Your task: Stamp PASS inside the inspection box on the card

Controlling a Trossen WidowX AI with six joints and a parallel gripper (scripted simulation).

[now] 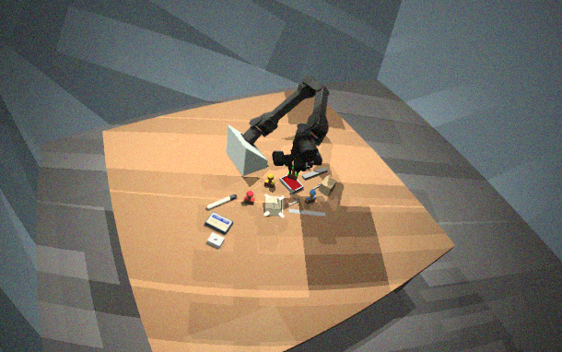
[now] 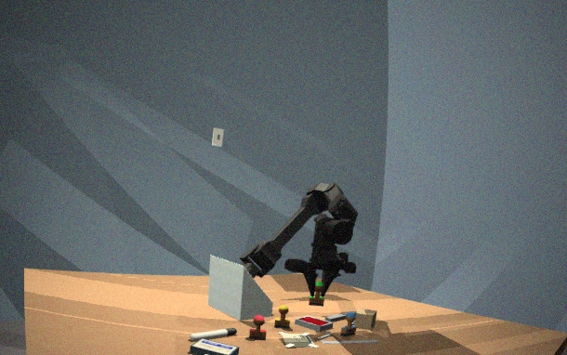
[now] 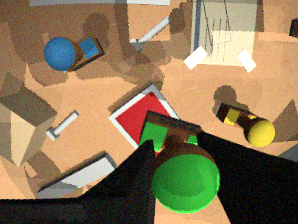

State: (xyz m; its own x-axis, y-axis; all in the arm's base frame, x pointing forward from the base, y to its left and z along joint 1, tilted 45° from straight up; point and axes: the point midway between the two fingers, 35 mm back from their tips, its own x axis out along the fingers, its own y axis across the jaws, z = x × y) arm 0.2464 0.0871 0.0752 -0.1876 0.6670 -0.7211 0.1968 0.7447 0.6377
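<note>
My gripper tip is 10 cm above the white card, 9 cm to the left of it and 6 cm short of it. From my gripper tip the other things lie so: yellow-knobbed stamp (8 cm below, 7 cm to the right, 4 cm behind); red ink pad (9 cm below, 3 cm behind, 2 cm to the left); green-knobbed stamp (right at my gripper tip).
</note>
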